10 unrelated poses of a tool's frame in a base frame.
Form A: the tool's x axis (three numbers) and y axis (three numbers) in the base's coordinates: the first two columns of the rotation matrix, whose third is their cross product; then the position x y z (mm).
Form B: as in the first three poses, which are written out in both.
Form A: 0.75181 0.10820 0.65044 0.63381 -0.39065 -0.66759 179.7 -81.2 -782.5
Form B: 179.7 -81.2 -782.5 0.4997 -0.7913 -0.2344 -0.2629
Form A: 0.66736 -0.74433 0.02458 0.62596 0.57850 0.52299 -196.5 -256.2 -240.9
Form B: -196.5 -256.2 -240.9 0.8800 0.2433 -0.1216 -0.3893
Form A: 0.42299 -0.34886 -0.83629 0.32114 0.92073 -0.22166 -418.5 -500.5 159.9
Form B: -418.5 -500.5 159.9 0.8434 -0.0139 0.4991 -0.1986
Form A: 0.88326 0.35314 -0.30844 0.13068 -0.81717 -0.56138 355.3 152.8 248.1
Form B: 355.3 152.8 248.1 0.2730 -0.9312 -0.1299 0.2037
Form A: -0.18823 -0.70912 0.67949 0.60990 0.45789 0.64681 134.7 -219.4 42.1
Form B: 134.7 -219.4 42.1 0.6356 0.0435 -0.5700 -0.5188
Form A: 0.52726 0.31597 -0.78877 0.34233 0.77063 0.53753 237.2 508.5 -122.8
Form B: 237.2 508.5 -122.8 0.8056 0.3386 0.4861 -0.0082
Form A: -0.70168 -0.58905 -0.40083 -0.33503 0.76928 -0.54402 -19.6 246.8 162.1
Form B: -19.6 246.8 162.1 0.2874 -0.2580 0.8956 -0.2209
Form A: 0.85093 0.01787 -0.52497 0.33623 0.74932 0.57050 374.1 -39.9 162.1
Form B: 374.1 -39.9 162.1 0.8989 0.3428 0.2583 -0.0885
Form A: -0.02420 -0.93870 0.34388 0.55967 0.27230 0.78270 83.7 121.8 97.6
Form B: 83.7 121.8 97.6 0.6646 0.2149 -0.4409 -0.5636
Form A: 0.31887 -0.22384 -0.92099 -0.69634 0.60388 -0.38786 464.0 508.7 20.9
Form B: 464.0 508.7 20.9 0.6999 -0.4118 0.5586 0.1688
